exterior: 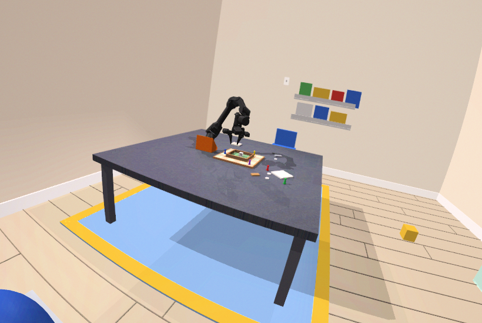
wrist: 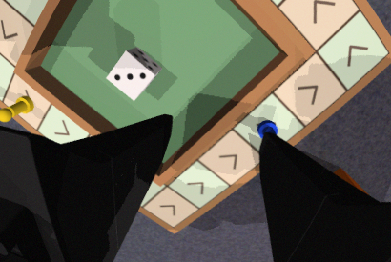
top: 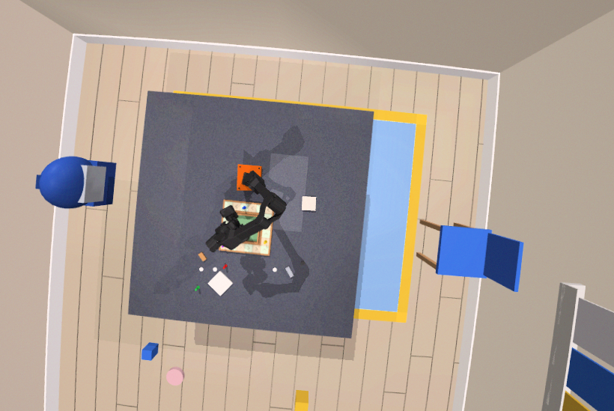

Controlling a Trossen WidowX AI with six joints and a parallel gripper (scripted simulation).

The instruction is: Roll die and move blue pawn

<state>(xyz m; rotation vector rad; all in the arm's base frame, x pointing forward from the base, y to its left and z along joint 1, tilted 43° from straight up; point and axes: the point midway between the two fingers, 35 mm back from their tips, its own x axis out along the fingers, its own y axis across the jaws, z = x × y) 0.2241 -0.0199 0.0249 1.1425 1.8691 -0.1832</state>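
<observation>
My gripper tip is 6 cm past the blue pawn, 1 cm to the left of it and 7 cm above it. The rest, counted from my gripper tip: green tray (5 cm ahead, 2 cm to the left, 9 cm below); then white die (5 cm ahead, 3 cm to the left, 7 cm below); then yellow pawn (11 cm ahead, 14 cm to the left, 7 cm below).
</observation>
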